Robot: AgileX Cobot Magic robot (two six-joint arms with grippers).
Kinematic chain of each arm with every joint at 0, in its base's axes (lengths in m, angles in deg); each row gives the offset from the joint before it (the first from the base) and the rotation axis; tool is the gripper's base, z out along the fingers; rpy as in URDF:
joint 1: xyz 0 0 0.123 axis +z
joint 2: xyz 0 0 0 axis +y
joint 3: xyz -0.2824 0 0.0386 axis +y
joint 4: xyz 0.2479 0 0.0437 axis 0.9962 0 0.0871
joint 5: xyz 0 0 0 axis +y
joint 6: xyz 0.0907 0 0.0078 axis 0.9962 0 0.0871
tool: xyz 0 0 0 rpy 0 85 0
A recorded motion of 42 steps. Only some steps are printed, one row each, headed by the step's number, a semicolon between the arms.
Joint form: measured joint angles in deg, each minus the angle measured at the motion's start. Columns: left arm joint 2, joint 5, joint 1, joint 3, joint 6, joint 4; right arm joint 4, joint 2, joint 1, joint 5, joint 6, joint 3.
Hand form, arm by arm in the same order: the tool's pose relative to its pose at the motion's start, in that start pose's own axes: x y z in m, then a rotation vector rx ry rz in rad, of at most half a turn. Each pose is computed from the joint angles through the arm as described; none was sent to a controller.
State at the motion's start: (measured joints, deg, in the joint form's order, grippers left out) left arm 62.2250 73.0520 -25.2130 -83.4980 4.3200 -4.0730; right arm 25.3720 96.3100 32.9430 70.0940 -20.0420 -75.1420
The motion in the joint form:
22: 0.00 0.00 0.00 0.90 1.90 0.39; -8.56 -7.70 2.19 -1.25 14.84 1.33
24: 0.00 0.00 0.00 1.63 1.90 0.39; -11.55 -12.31 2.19 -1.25 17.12 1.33
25: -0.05 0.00 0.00 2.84 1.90 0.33; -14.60 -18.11 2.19 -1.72 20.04 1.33
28: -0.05 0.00 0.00 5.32 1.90 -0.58; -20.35 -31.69 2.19 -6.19 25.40 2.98
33: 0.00 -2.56 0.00 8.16 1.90 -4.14; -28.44 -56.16 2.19 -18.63 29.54 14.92
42: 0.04 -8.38 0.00 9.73 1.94 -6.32; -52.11 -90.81 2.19 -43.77 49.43 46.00
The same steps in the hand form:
22: 0.0023 0.0007 0.0038 -0.0054 0.0162 0.0341; 0.0185 0.0169 -0.0314 0.1432 -0.0829 0.1329
24: 0.0042 0.0008 0.0069 -0.0044 0.0289 0.0333; 0.0301 0.0244 -0.0551 0.1944 -0.1542 0.1307
25: 0.0076 0.0009 0.0117 -0.0020 0.0490 0.0317; 0.0464 0.0345 -0.0839 0.2448 -0.2582 0.1353
28: 0.0144 -0.0002 0.0218 0.0160 0.0906 0.0235; 0.0918 0.0561 -0.1391 0.3275 -0.5434 0.1346
33: 0.0183 -0.0048 0.0337 0.0724 0.0907 -0.0039; 0.1895 0.0735 -0.1731 0.4215 -0.9815 0.0695
42: 0.0136 -0.0067 0.0406 0.0965 0.0143 -0.0258; 0.2912 0.0453 -0.1107 0.5295 -1.5331 0.0194

